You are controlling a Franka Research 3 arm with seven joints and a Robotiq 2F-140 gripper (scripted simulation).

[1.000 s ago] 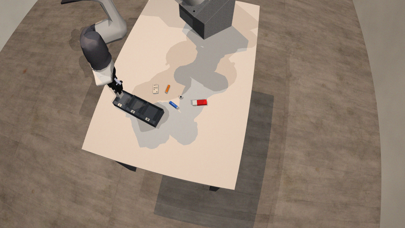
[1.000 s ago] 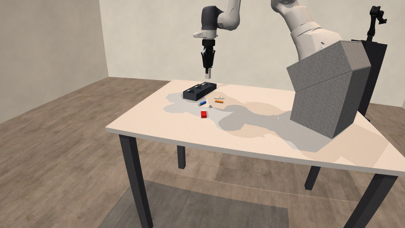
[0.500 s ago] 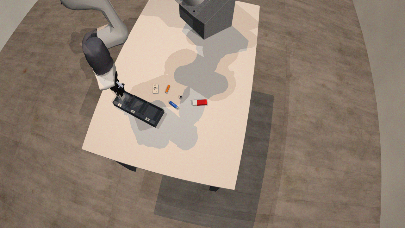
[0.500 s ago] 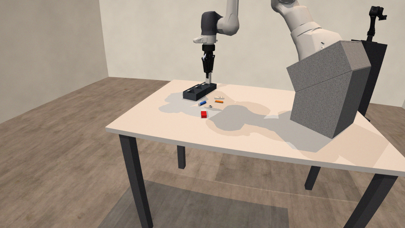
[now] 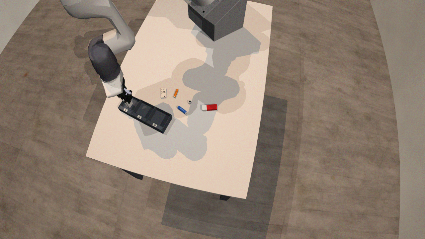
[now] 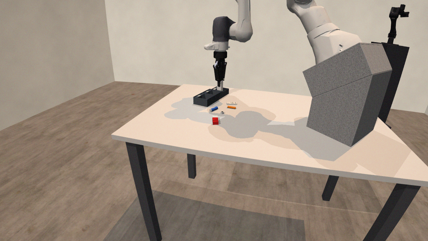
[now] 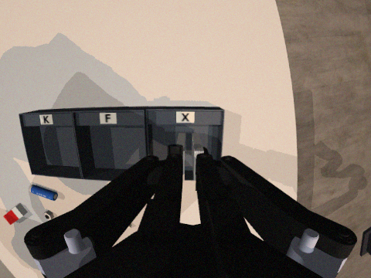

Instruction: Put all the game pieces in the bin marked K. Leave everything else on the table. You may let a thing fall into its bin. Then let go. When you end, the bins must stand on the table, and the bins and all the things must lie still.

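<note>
Right now my hand is 4 cm short of the tray, 8 cm to the right of it and 3 cm above it. From my hand the other things lie so: orange battery 6 cm behind, 22 cm to the left, 4 cm below; blue battery 2 cm ahead, 25 cm to the left, 4 cm below; white domino 7 cm behind, 16 cm to the left, 4 cm below.
</note>
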